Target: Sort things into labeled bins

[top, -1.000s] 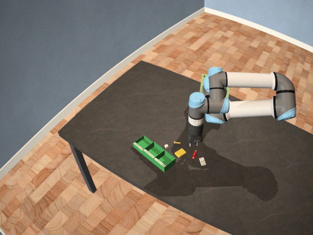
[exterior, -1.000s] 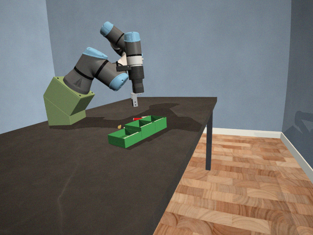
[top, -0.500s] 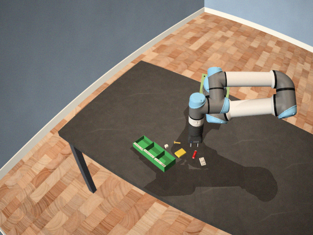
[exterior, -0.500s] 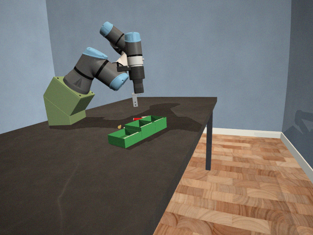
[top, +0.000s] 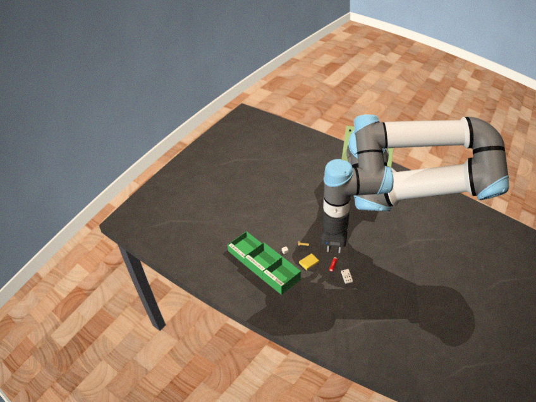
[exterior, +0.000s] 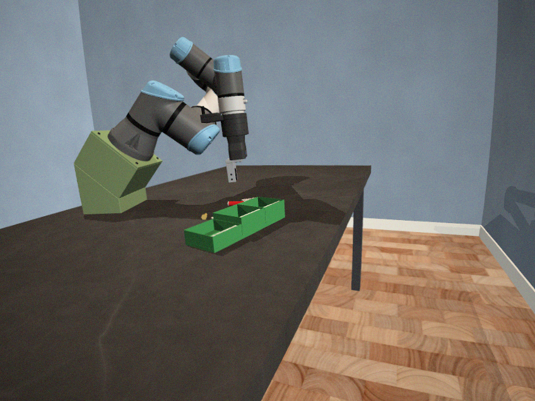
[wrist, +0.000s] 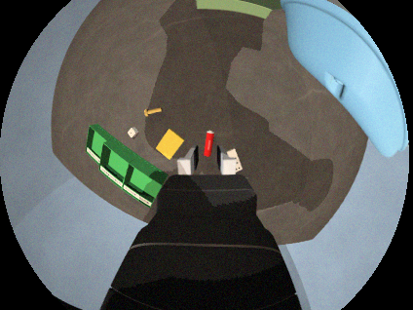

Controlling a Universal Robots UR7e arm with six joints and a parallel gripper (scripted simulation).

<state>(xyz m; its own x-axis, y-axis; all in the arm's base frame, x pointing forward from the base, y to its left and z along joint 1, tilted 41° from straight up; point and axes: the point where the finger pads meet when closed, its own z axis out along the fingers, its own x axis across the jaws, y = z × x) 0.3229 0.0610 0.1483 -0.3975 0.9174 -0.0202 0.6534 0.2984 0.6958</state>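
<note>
Right now my hand is 9 cm above the red battery. The rest, counted from my hand: white domino: 1 cm ahead, 7 cm to the left, 9 cm below; then flat yellow block: 4 cm ahead, 7 cm to the right, 9 cm below; then brass bolt: 13 cm to the right, 9 cm below.
</note>
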